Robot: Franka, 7 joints.
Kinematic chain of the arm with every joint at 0, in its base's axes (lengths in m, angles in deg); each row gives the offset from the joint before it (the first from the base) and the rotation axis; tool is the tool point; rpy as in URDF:
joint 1: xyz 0 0 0.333 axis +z
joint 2: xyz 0 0 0 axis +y
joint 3: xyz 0 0 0.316 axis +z
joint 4: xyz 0.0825 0 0 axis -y
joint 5: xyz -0.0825 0 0.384 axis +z
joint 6: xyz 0 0 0 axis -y
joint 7: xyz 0.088 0 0 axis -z
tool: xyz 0 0 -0.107 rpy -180 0 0
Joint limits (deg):
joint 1: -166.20..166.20
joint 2: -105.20..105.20
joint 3: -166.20..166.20
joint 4: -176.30..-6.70
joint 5: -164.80..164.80
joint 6: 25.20..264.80
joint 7: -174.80..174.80
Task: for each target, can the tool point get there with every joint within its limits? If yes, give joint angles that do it. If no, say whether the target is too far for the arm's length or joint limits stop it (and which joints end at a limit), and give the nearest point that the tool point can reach.
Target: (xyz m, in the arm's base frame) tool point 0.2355 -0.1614 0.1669
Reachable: yes | joints 34.30 8.19 -75.84 -162.04 -117.48 168.33 106.09
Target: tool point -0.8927 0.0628 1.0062
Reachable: no: too far | nearest point -0.6839 0.0481 0.8487 | short by 0.262 m
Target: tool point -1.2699 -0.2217 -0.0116
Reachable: no: too far | nearest point -0.8164 -0.1425 0.1114 | short by 0.476 m
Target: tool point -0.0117 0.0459 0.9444
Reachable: yes | joints 82.05 -42.19 -15.11 -87.21 -86.38 246.72 116.25
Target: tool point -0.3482 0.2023 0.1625
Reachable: yes | joints -61.84 -21.58 -137.82 -145.85 87.12 186.43 -2.24
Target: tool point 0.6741 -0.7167 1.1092
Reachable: no: too far | nearest point 0.4615 -0.4906 0.8643 | short by 0.395 m
